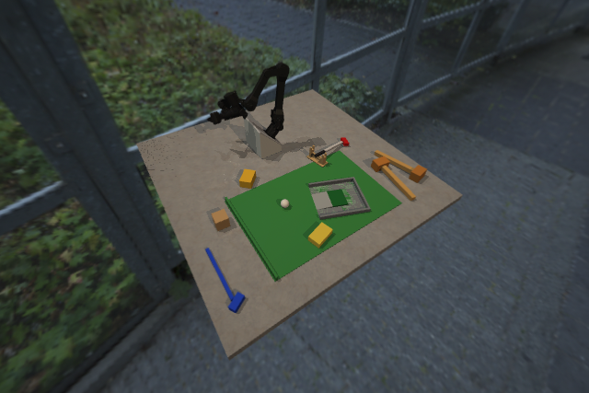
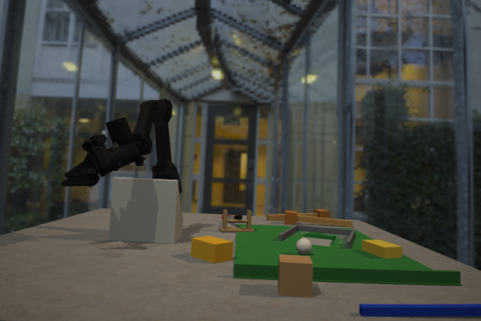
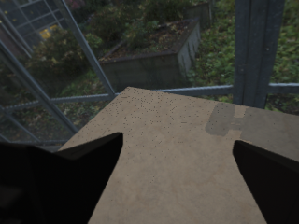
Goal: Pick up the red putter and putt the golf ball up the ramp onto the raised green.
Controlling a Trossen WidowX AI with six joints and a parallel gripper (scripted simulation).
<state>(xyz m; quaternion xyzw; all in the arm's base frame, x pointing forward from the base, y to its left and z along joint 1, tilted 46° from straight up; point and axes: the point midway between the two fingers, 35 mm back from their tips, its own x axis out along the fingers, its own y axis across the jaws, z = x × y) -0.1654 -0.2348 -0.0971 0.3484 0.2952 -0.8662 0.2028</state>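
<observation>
Right now my gripper tip is 56 cm to the right of the red putter, 40 cm short of it and 15 cm above it. The rest, counted from my gripper tip: white golf ball: 63 cm ahead, 15 cm below, 12 cm to the left; wooden stand: 44 cm to the left, 42 cm ahead, 14 cm below; brown cube: 57 cm ahead, 18 cm to the right, 15 cm below.
</observation>
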